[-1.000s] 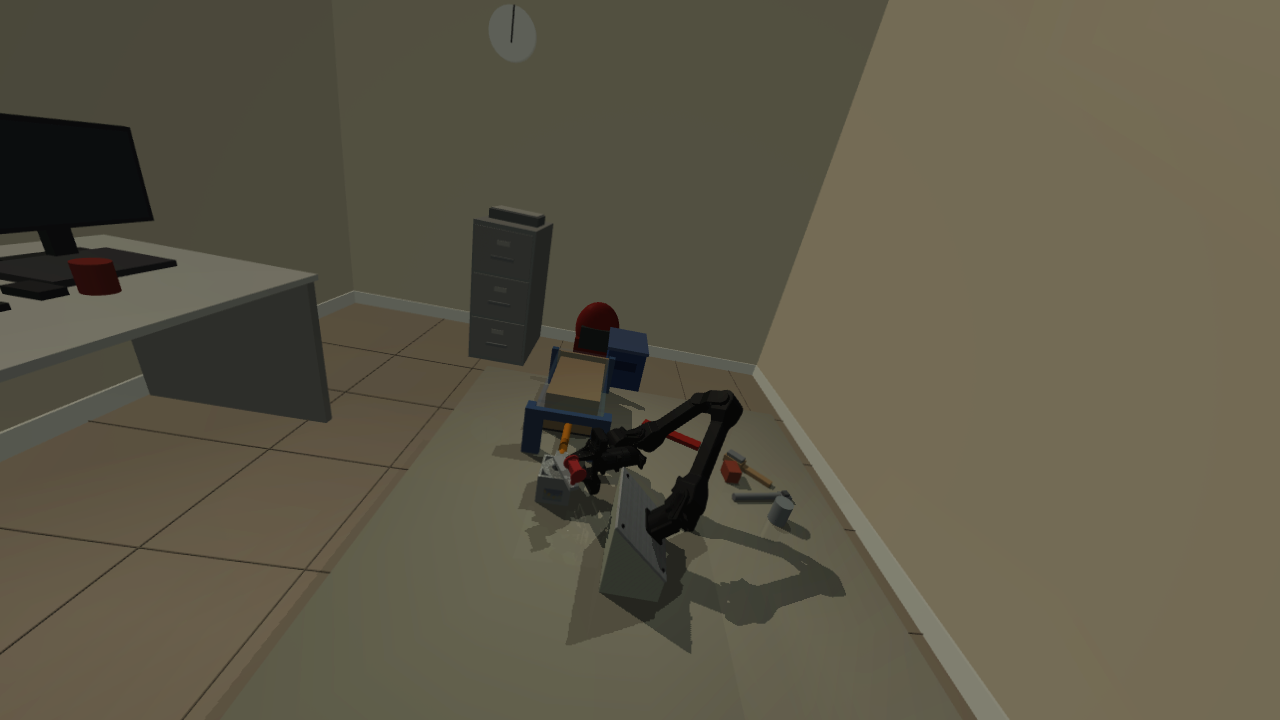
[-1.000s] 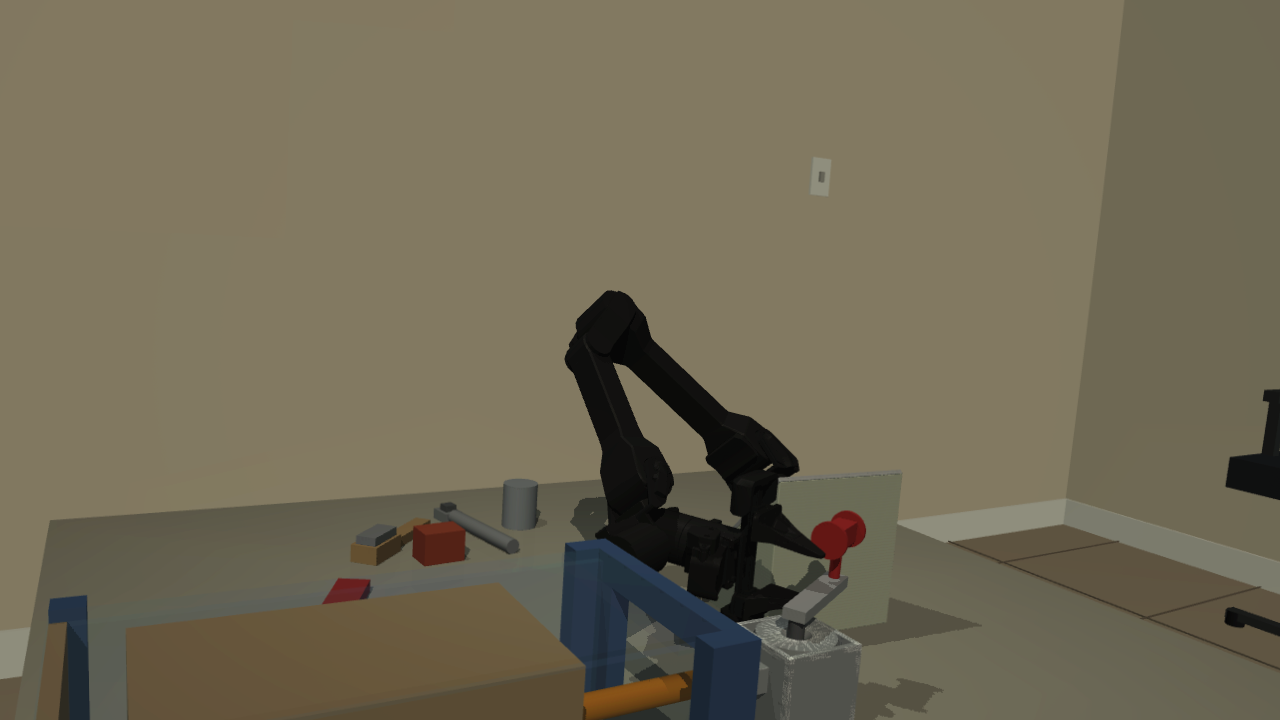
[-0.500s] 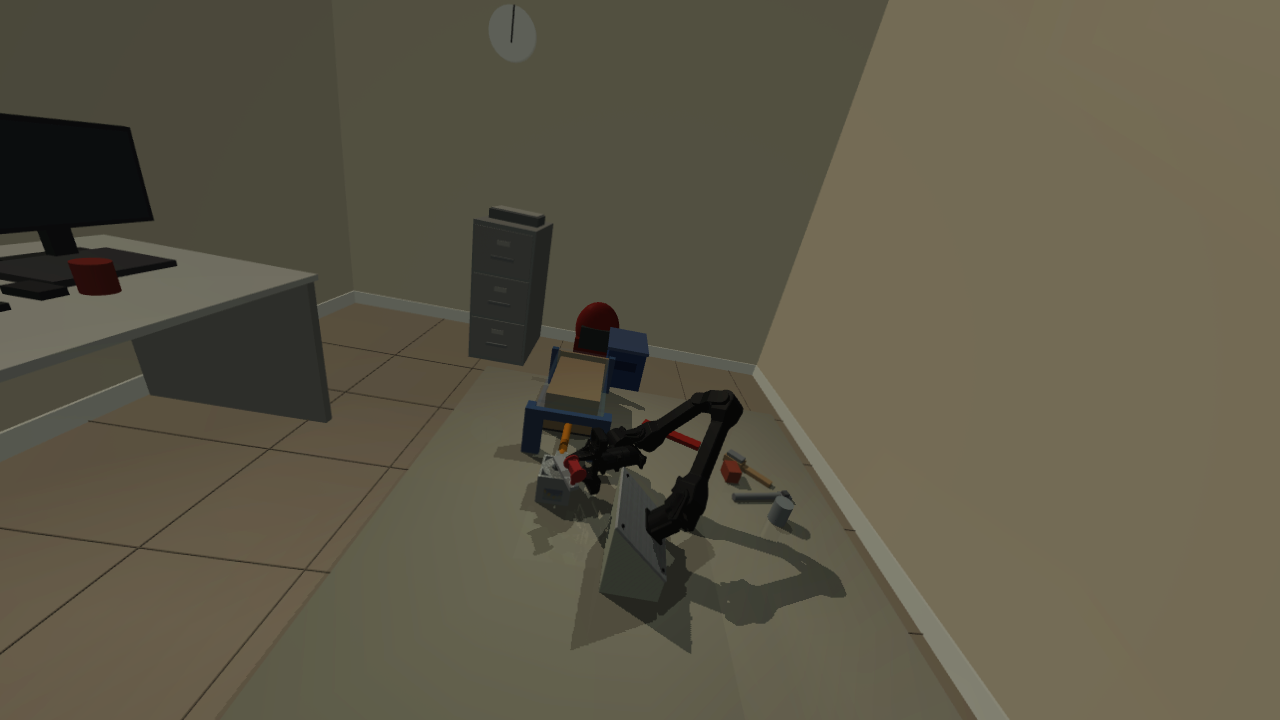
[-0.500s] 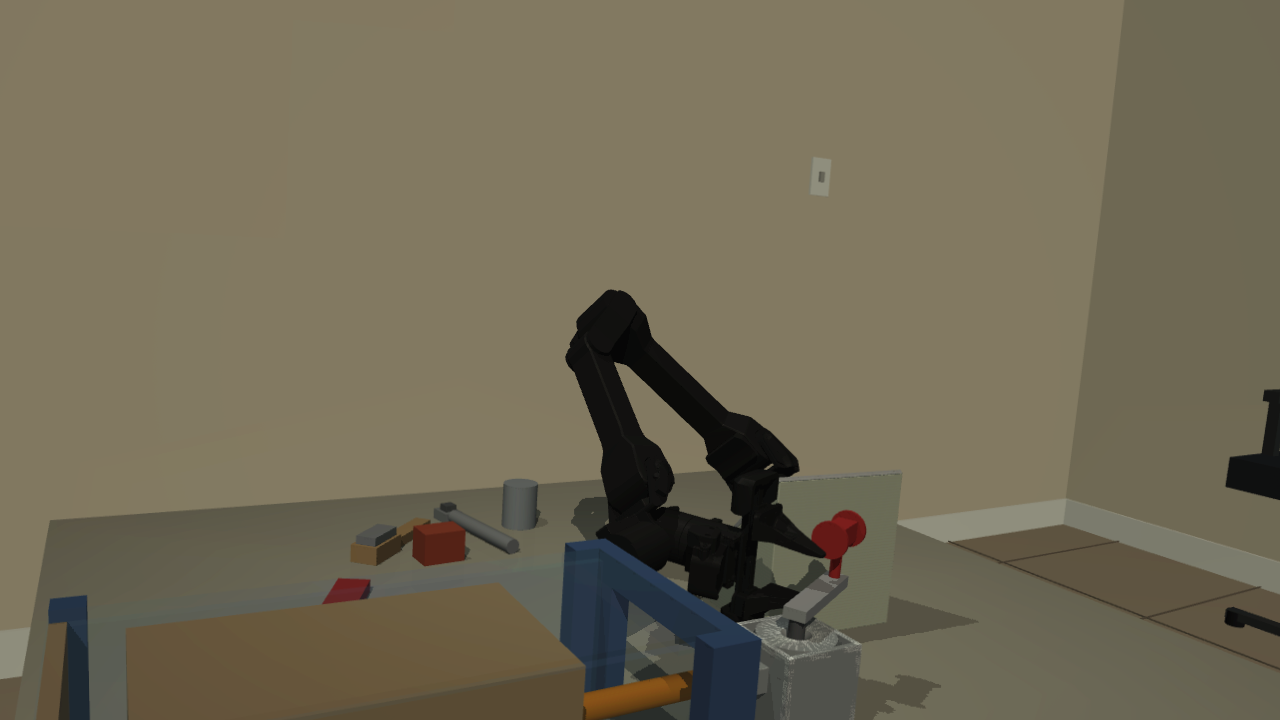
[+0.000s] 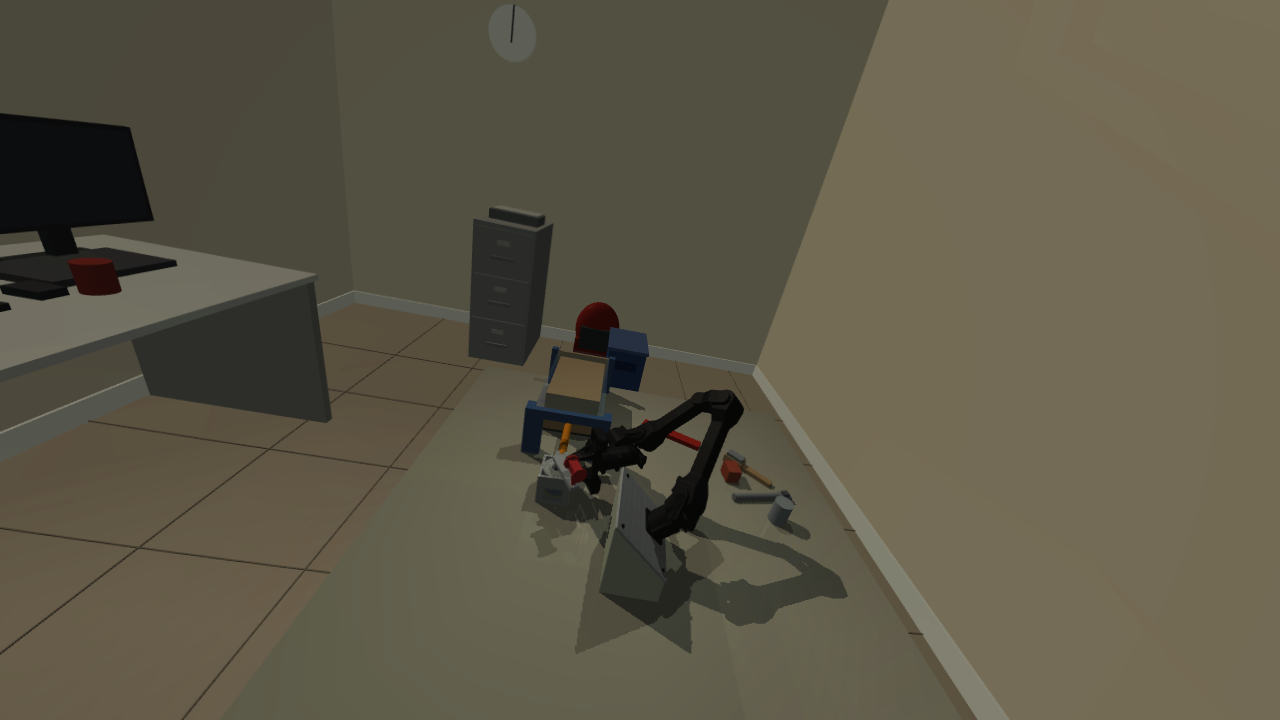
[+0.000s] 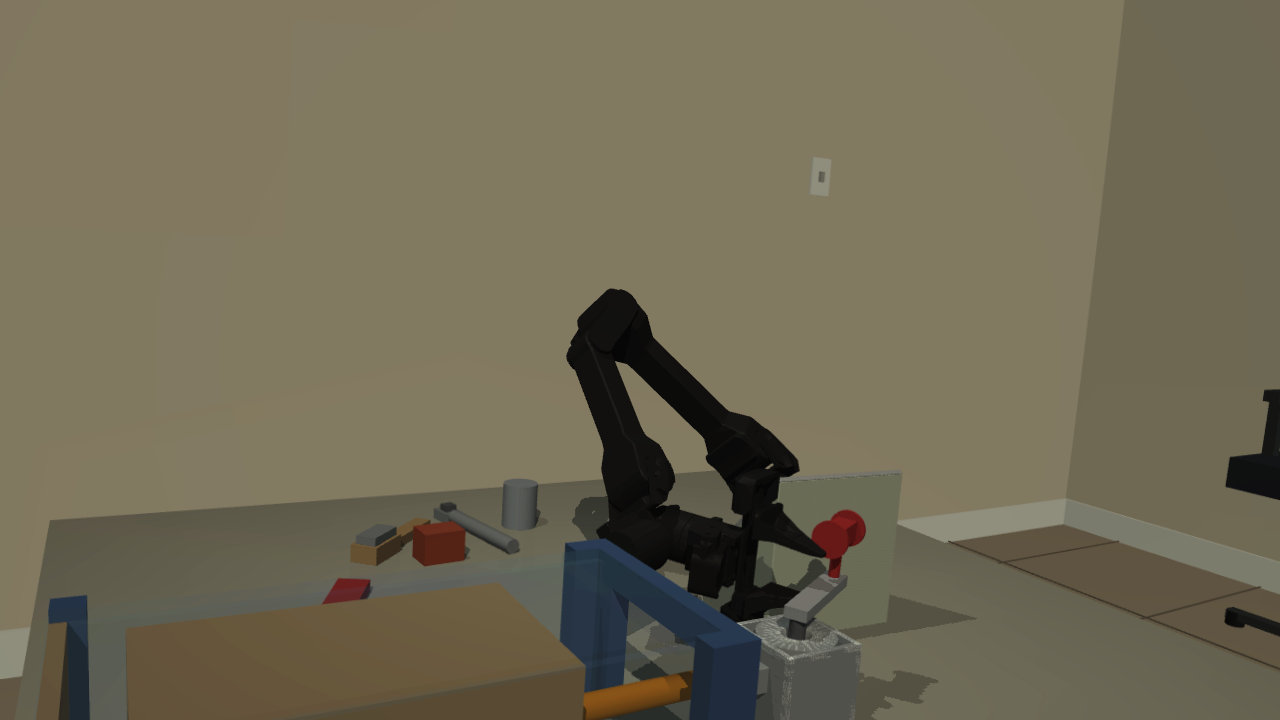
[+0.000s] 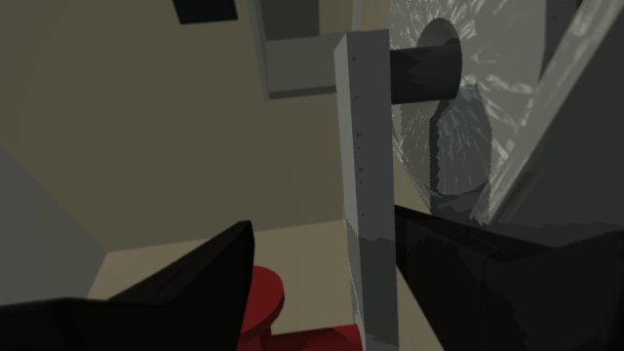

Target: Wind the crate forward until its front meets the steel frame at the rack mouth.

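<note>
Now: gripper tip 10 mm to the left of the winch handle, 10 mm past it and 10 mm above it. Round my gripper tip: clear-panelled cubby (450 mm ahead, 30 mm to the left, 20 mm below); then grey winch (100 mm below, 30 mm ahead, 10 mm to the left); then red knob (40 mm behind, 30 mm to the right, 20 mm above).
</note>
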